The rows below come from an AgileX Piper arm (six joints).
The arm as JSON. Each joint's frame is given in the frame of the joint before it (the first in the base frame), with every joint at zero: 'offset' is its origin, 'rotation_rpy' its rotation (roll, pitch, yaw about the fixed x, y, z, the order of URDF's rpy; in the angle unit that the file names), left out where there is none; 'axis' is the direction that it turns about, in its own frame. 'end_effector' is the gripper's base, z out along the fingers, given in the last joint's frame.
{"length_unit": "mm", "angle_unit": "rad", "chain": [
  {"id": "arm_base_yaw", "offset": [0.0, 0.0, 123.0], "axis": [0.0, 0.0, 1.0]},
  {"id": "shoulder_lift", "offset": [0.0, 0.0, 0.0], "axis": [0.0, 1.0, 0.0]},
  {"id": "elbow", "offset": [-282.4, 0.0, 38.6], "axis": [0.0, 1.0, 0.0]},
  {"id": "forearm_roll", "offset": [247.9, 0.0, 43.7], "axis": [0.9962, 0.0, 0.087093]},
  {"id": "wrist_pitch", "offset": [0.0, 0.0, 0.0], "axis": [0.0, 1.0, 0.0]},
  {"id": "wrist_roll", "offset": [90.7, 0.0, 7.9], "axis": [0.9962, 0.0, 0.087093]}
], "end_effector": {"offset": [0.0, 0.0, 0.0], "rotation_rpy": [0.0, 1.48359, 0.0]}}
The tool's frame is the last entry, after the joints.
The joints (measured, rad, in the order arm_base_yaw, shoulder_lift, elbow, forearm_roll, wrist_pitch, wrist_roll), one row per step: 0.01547 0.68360 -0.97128 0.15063 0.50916 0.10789; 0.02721 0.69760 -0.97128 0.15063 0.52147 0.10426; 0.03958 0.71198 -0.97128 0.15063 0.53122 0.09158; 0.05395 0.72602 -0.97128 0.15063 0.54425 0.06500; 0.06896 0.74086 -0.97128 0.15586 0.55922 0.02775; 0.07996 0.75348 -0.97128 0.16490 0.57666 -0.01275; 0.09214 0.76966 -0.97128 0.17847 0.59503 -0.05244; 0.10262 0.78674 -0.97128 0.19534 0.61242 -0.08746; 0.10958 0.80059 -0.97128 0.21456 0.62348 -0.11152; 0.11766 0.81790 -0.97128 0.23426 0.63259 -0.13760; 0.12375 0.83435 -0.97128 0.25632 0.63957 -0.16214; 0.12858 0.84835 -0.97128 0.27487 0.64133 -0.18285; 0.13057 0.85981 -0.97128 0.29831 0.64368 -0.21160; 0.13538 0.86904 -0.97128 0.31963 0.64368 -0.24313; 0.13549 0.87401 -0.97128 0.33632 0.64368 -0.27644
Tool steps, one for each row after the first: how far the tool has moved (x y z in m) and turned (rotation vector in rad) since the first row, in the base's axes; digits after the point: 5 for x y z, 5 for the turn. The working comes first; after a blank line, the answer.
Tool pose at each row, in the base's axes (x y z in m, rotation vector in rad; the steps are taken from these numbers as rounded here): 0.12067 0.00853 0.43178 0.13625 1.70083 0.25249; 0.12469 0.01021 0.42896 0.12458 1.72841 0.25801; 0.12877 0.01203 0.42627 0.10413 1.75393 0.25722; 0.13257 0.01425 0.42327 0.06866 1.78229 0.24793; 0.13641 0.01694 0.41999 0.02377 1.81228 0.23739; 0.13945 0.01935 0.41678 -0.02083 1.84097 0.22656; 0.14330 0.02234 0.41300 -0.06549 1.87289 0.22278; 0.14729 0.02539 0.40917 -0.10420 1.90381 0.22541; 0.15050 0.02795 0.40635 -0.12805 1.92543 0.23589; 0.15461 0.03086 0.40314 -0.15476 1.94775 0.24659; 0.15849 0.03360 0.40024 -0.17696 1.96669 0.25984; 0.16191 0.03585 0.39807 -0.19444 1.97842 0.27052; 0.16462 0.03782 0.39632 -0.21512 1.98642 0.27984; 0.16672 0.04004 0.39511 -0.24152 1.98889 0.28658; 0.16788 0.04109 0.39455 -0.26699 1.98683 0.28397

0.00402 0.00168 -0.00282 -0.00480 0.02580 0.01397; 0.00810 0.00350 -0.00551 -0.01859 0.04847 0.02971; 0.01190 0.00572 -0.00851 -0.04654 0.07230 0.05056; 0.01574 0.00841 -0.01179 -0.08047 0.09716 0.07691; 0.01878 0.01082 -0.01500 -0.11403 0.12133 0.10268; 0.02263 0.01381 -0.01878 -0.14283 0.14927 0.13271; 0.02662 0.01686 -0.02261 -0.16380 0.17715 0.16224; 0.02983 0.01942 -0.02543 -0.17093 0.19710 0.18554; 0.03394 0.02233 -0.02864 -0.17943 0.21777 0.21075; 0.03782 0.02507 -0.03154 -0.18363 0.23552 0.23406; 0.04124 0.02732 -0.03371 -0.18666 0.24646 0.25220; 0.04395 0.02929 -0.03546 -0.19218 0.25363 0.27129; 0.04605 0.03151 -0.03667 -0.20232 0.25519 0.29216; 0.04721 0.03256 -0.03723 -0.21783 0.25231 0.30692
